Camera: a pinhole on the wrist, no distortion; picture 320 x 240 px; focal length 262.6 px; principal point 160.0 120.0 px. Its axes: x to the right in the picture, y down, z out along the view. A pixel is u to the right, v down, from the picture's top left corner.
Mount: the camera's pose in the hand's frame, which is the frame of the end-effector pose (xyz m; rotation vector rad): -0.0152 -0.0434 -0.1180 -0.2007 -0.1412 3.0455
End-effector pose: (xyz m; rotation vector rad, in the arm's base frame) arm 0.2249 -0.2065 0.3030 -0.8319 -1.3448 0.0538
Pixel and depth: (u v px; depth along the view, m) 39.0 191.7 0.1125
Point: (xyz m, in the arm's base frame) 0.1958 -0.2628 0.3674
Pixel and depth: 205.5 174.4 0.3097
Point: -0.0114 -0.2684 0.2770
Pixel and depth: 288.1 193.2 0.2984
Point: -0.0183 -0.3315 0.2070
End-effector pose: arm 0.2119 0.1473 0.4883 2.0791 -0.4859 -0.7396
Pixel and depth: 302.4 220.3 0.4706
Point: -0.2250 0.3033 0.2672
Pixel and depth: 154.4 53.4 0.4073
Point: -0.0241 -0.0107 0.3889
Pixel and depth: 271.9 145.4 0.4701
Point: -0.1983 0.1824 0.3428
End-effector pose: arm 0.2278 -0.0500 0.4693 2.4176 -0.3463 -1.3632
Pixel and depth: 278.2 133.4 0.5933
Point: -0.3222 0.1004 0.5018
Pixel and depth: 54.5 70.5 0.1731
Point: 0.1901 -0.0441 0.3995
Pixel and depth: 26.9 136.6 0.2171
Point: 0.1700 -0.0143 0.3329
